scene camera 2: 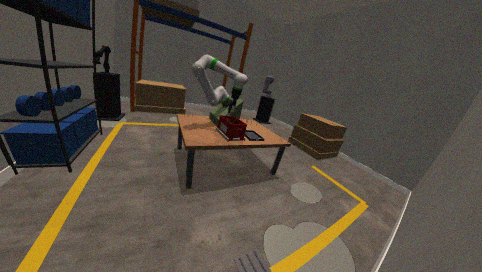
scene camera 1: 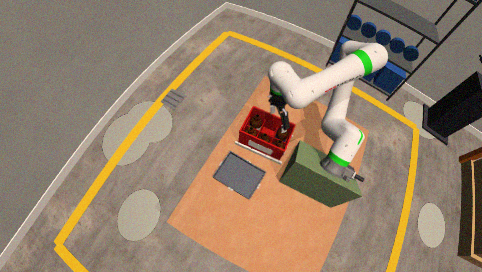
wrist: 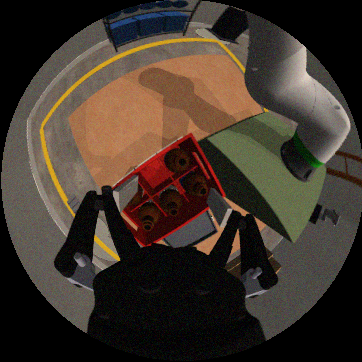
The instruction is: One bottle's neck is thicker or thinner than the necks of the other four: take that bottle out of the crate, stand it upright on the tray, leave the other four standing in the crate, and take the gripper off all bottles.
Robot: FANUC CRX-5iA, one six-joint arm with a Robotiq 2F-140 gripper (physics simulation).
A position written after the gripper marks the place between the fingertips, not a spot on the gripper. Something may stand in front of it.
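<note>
In the wrist view the gripper [wrist: 173, 189] is open, holding nothing, and a red crate [wrist: 195, 205] and a grey tray [wrist: 201, 227] can be seen as well. Scene camera 1 shows the tray too [scene camera 1: 238, 174].
</note>
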